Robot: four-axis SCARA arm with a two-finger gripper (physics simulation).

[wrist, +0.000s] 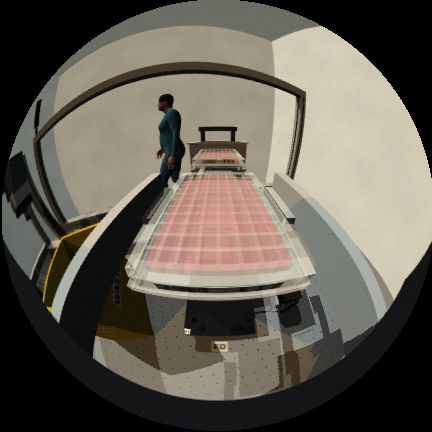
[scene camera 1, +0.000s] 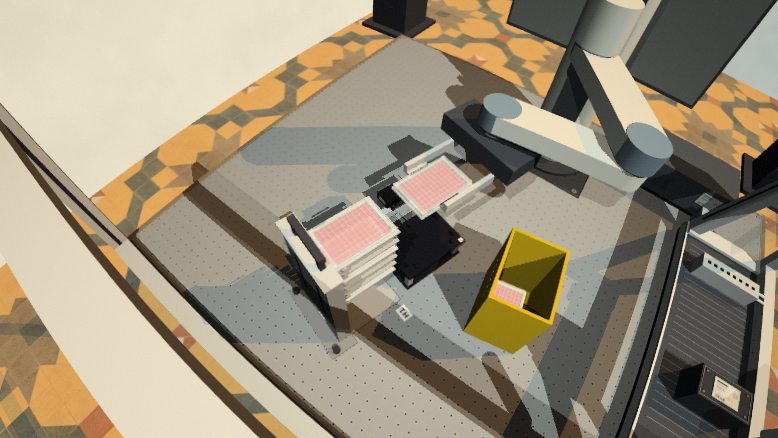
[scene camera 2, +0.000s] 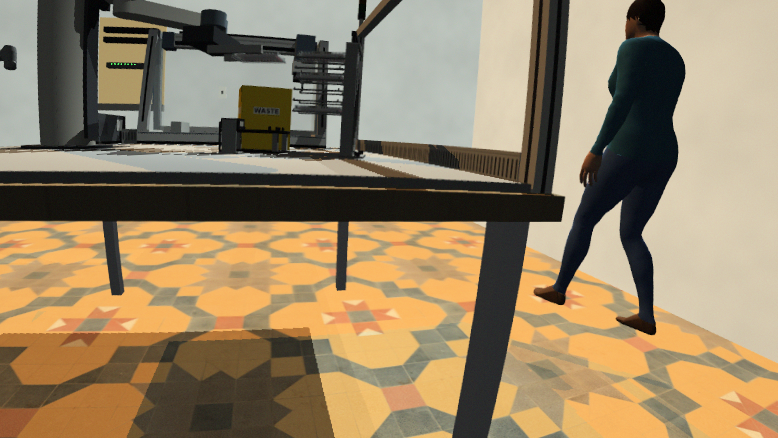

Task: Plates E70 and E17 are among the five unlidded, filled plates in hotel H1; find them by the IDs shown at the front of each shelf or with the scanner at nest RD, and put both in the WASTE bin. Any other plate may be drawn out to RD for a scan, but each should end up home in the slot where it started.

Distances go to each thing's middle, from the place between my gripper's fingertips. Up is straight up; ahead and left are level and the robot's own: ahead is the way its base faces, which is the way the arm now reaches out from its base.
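Counting from my hand, the nest RD [scene camera 1: 424,242] is 20 mm behind, 10 mm to the left and 210 mm below. The hotel H1 [scene camera 1: 334,302] is 220 mm ahead of my hand and 70 mm to the right of it, and 130 mm below it. The dark control box [scene camera 1: 697,171], again from my hand, is far behind, far to the left and a fair way below.
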